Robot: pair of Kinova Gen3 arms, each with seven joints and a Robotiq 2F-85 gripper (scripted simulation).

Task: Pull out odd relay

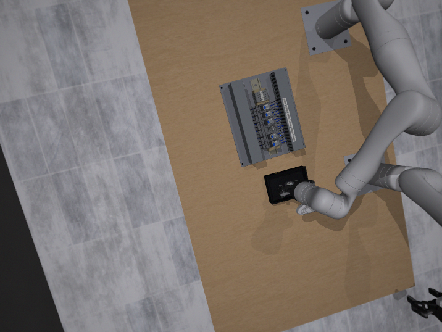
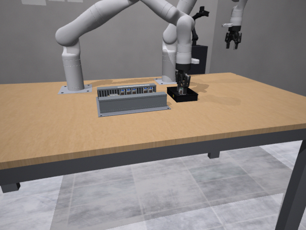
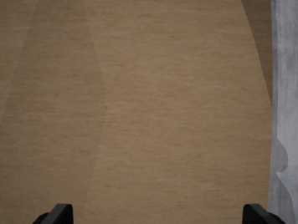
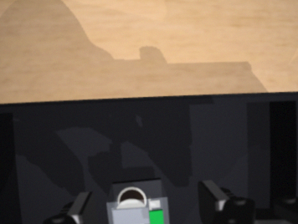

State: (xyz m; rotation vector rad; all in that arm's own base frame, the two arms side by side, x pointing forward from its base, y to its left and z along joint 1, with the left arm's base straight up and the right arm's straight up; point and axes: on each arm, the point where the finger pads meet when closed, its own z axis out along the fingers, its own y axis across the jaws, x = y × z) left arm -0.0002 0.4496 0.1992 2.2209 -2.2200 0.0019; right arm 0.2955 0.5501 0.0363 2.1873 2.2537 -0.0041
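Observation:
My right gripper is now 1 cm past the green-button relay and 1 cm above it. The rest, counted from my right hand: relay panel (28 cm to the right); black parts tray (2 cm below).

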